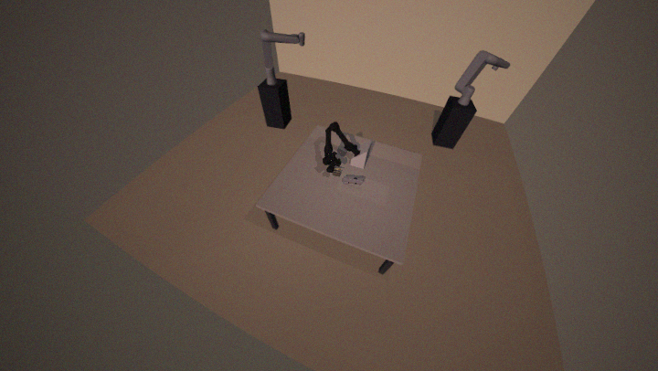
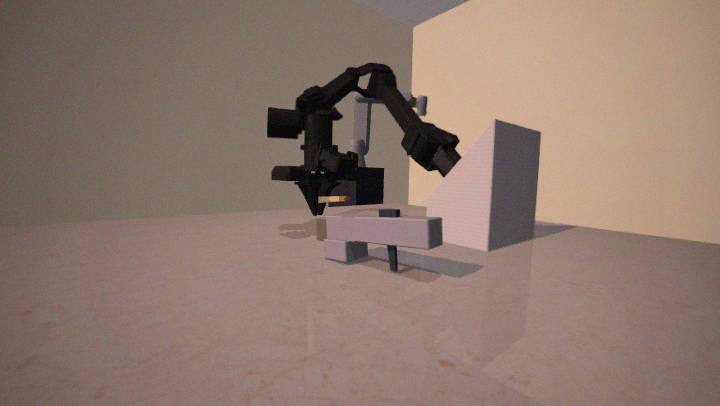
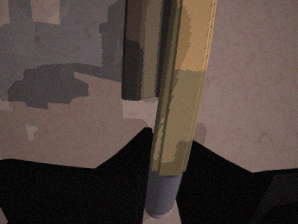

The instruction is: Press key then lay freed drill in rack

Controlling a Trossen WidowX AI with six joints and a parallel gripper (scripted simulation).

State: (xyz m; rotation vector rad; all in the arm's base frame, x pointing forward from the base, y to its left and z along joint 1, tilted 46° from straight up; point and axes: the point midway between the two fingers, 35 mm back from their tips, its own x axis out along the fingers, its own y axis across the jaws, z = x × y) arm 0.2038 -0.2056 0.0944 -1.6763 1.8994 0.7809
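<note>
My gripper tip is 50 mm to the right of the olive block and 30 mm above it. Round my gripper tip: grey block housing 70 mm ahead, 220 mm to the left; thin key 70 mm ahead, 250 mm to the left, 10 mm above.
</note>
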